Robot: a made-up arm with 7 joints.
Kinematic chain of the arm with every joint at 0, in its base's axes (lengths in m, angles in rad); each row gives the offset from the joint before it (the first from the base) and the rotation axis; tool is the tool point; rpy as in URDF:
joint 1: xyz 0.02 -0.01 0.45 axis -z
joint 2: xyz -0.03 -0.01 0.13 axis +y
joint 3: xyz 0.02 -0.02 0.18 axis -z
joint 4: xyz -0.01 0 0.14 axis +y
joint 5: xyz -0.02 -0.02 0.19 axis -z
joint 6: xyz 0 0.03 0.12 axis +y
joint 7: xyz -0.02 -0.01 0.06 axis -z
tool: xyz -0.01 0 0 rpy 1.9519 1.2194 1.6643
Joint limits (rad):
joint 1: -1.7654..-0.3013
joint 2: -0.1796..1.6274
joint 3: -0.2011..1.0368
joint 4: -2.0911..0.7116
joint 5: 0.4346..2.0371
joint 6: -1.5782..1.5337
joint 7: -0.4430..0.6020
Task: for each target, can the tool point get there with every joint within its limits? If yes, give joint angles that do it. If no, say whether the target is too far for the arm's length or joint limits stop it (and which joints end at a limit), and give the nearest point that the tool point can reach.
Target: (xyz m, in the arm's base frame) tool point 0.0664 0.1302 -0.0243
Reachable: no: joint limits stop it (at a limit: joint 2, joint 4, joint 6, joint 7) | nearest point 0.1782 0.4679 0.2826 | short by 0.470 m
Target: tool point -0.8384 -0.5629 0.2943
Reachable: no: too far | nearest point -0.3136 -0.2331 0.6923 | short by 0.737 m
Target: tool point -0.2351 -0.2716 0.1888
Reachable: no: joint limits stop it (at a limit: joint 2, joint 4, joint 5, joint 7) | nearest point -0.2042 -0.2400 0.6239 | short by 0.437 m
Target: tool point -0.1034 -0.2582 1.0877
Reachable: yes | joints -1.2094 0.1140 0.0771 -0.9783 0.7063 -0.4898 0.2971
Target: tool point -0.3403 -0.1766 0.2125
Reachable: no: joint limits stop it (at a limit: joint 1, joint 2, joint 4, joint 5, joint 7) | nearest point -0.2744 -0.1486 0.6245 | short by 0.418 m
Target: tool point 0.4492 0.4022 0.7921
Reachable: yes | joints -0.7482 1.1948 0.1729 0.1641 0.9122 -0.6922 0.1488
